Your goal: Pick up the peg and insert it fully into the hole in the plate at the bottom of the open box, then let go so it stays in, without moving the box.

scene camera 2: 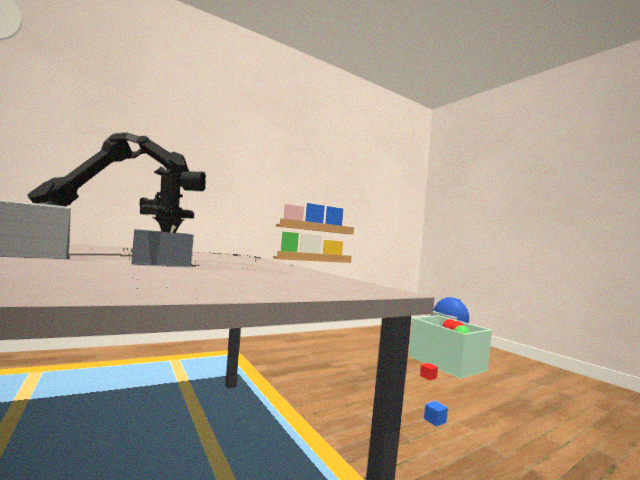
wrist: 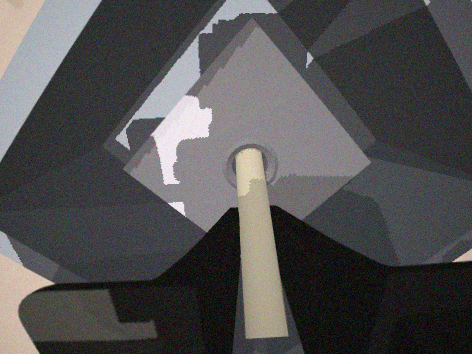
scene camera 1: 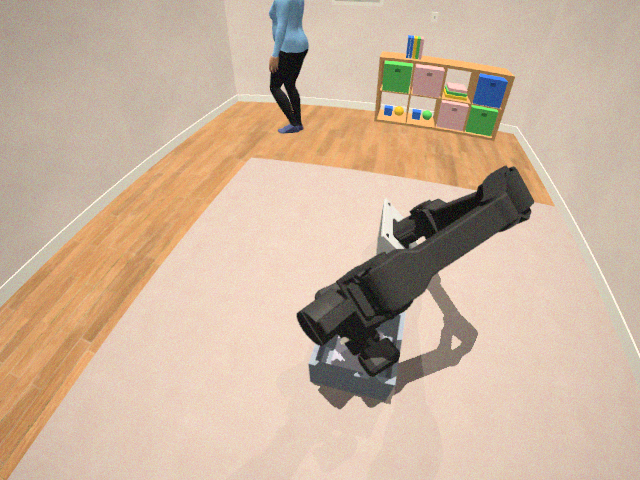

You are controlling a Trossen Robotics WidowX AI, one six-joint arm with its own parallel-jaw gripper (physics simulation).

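Places are measured from the arm's base along level axes (x ahead, y left, z up), in centimetres.
Pixels of known places: gripper, fingertip midpoint: (wrist: 253, 215) (scene camera 1: 350, 347); arm's base, link origin: (scene camera 2: 42, 221) (scene camera 1: 400, 234).
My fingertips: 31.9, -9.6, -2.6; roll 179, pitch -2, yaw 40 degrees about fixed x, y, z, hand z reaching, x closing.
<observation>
Ahead of a thing's pixels: the offset from my fingertips to its top centre, as dx, dy, dz. "spot": to the spot under its first point. Level surfaces: height alone.
The cream peg {-0.2, +0.2, +5.0} (wrist: 259, 260) is between the two black fingers of my gripper (scene camera 2: 169, 230) (wrist: 253, 215), which is shut on it. The open blue-grey box {-1.3, +1.6, +2.6} (scene camera 1: 351, 381) (scene camera 2: 173, 250) (wrist: 42, 55) stands on the table, with my fingers reaching down at its opening. In the wrist view the square grey plate {-1.3, +1.6, -1.1} (wrist: 285, 110) lies at the box bottom. The peg's far end overlaps the round hole {spot: -0.4, +2.3, -1.2} (wrist: 273, 166), with dark hole showing at its left and above it. How deep the end sits cannot be told. In scene camera 1 the arm hides much of the box inside.
The box walls surround my fingers closely. The arm's pale grey base block (scene camera 1: 391, 237) (scene camera 2: 33, 229) stands on the table {dz -7.2} (scene camera 1: 206, 310) (scene camera 2: 258, 289) behind the box. A person (scene camera 1: 289, 56) stands beyond the table, left of a low shelf unit (scene camera 1: 444, 61).
</observation>
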